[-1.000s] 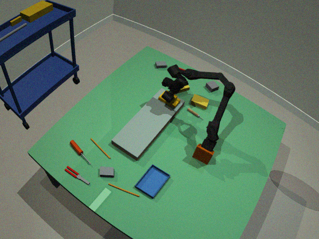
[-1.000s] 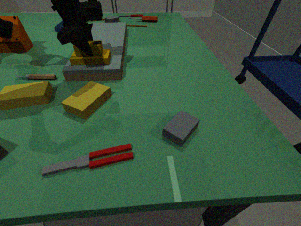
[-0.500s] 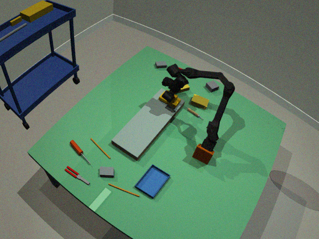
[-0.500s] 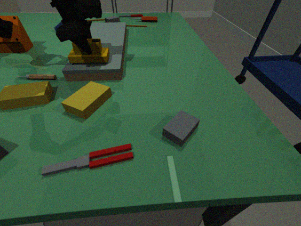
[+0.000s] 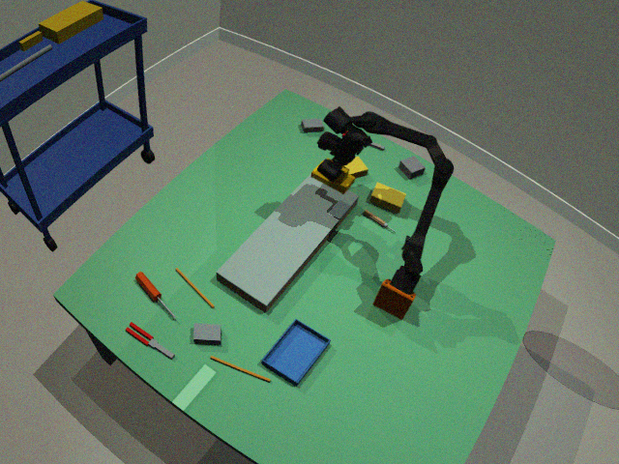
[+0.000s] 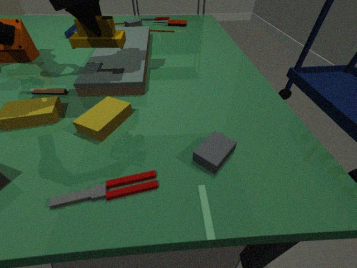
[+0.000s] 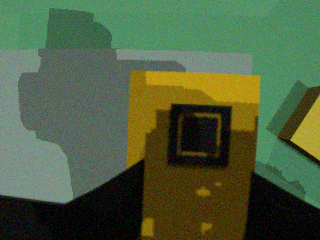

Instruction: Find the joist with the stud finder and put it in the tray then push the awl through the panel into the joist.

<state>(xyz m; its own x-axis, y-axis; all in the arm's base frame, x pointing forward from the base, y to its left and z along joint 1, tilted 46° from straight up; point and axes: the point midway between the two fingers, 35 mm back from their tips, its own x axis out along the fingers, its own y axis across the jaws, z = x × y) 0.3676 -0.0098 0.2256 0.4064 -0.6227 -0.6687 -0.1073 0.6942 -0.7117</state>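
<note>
The blue tray is 280 mm behind my gripper tip, 490 mm to the left of it and 130 mm below it. Also, from my gripper tip: awl (200 mm behind, 60 mm to the right, 130 mm below); then yellow stud finder (10 mm ahead, 20 mm above).
</note>
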